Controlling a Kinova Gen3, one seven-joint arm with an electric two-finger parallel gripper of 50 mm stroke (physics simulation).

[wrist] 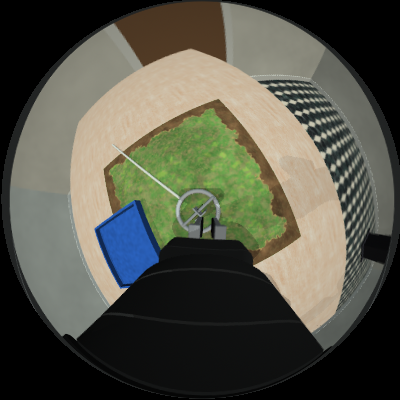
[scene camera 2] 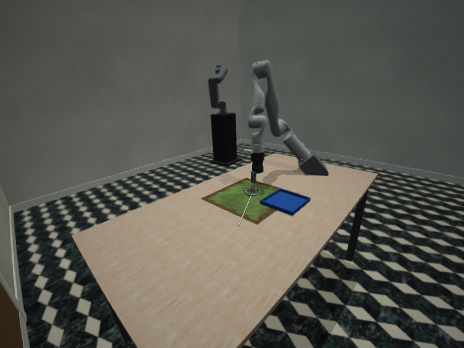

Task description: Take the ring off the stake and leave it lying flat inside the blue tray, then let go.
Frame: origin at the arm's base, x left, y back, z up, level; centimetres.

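Seen in the pictures: gripper, fingertip midpoint: (wrist: pixel 206 223) (scene camera 2: pixel 253 182); arm's base, origin of the base link: (scene camera 2: pixel 305 158).
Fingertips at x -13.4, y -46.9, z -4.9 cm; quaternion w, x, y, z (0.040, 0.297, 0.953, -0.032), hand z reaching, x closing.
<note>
Offsets run from my fingertips to a thing's top centre. "spot": to the spot under its first point. Level surfaces: height alone.
The grey ring @[spot: dy -6.3, dx -1.6, dz -4.3 cm] (scene camera 2: pixel 244 192) (wrist: pixel 178 210) is around the small grey stake @[dy -2.8, dx +0.7, dz -2.0 cm] (wrist: pixel 199 211), low over the green mat @[dz -5.1 cm] (scene camera 2: pixel 227 197) (wrist: pixel 190 150). A thin bar crosses the ring in the wrist view. My gripper (scene camera 2: pixel 253 181) (wrist: pixel 206 223) is above the ring, pointing down, with its fingers partly apart and a gap between them. In the wrist view the fingers overlap the ring's near edge; I see nothing held between them. The blue tray @[dy -3.3, dx +22.1, dz -3.0 cm] (scene camera 2: pixel 286 201) (wrist: pixel 125 247) is empty and stands beside the mat. How the stake is fixed is too small to tell.
A thin pale rod (scene camera 2: pixel 245 211) (wrist: pixel 147 172) runs from the ring across the mat and past its edge. All of this is on the wooden table @[dz -5.2 cm] (scene camera 2: pixel 165 245) (wrist: pixel 165 80). A black pedestal (scene camera 2: pixel 224 137) stands on the floor beyond the table.
</note>
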